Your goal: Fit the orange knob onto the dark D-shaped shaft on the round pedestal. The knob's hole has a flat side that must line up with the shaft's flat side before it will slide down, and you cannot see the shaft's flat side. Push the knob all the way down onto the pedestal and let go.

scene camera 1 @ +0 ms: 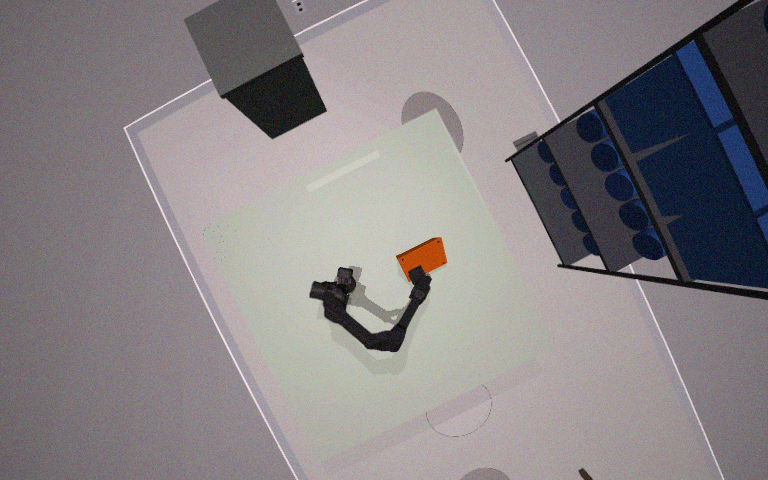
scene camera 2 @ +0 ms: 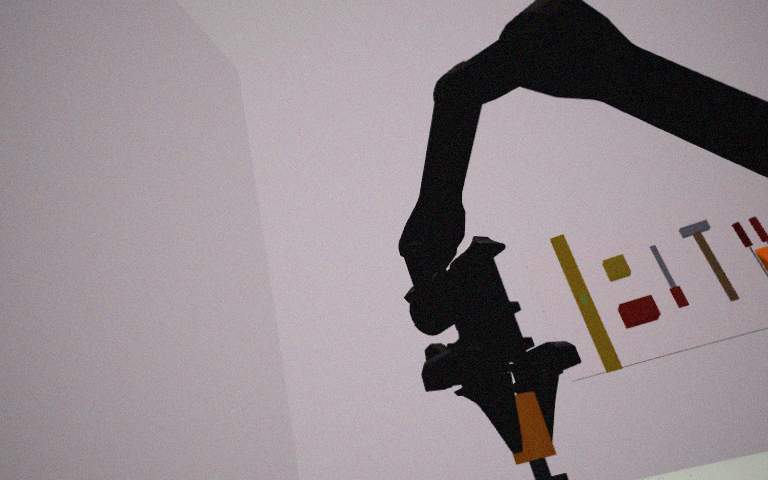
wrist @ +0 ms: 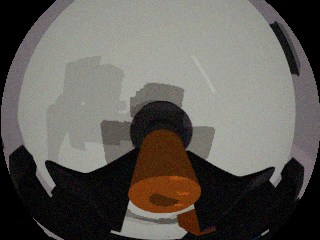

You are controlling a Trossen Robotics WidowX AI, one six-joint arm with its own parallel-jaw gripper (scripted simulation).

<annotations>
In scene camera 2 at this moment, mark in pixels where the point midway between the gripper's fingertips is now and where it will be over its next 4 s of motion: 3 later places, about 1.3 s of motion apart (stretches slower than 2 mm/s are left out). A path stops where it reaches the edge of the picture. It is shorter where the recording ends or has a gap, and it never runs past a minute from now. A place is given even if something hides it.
My gripper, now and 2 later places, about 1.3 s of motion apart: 533, 449; 535, 452; 518, 409
</annotations>
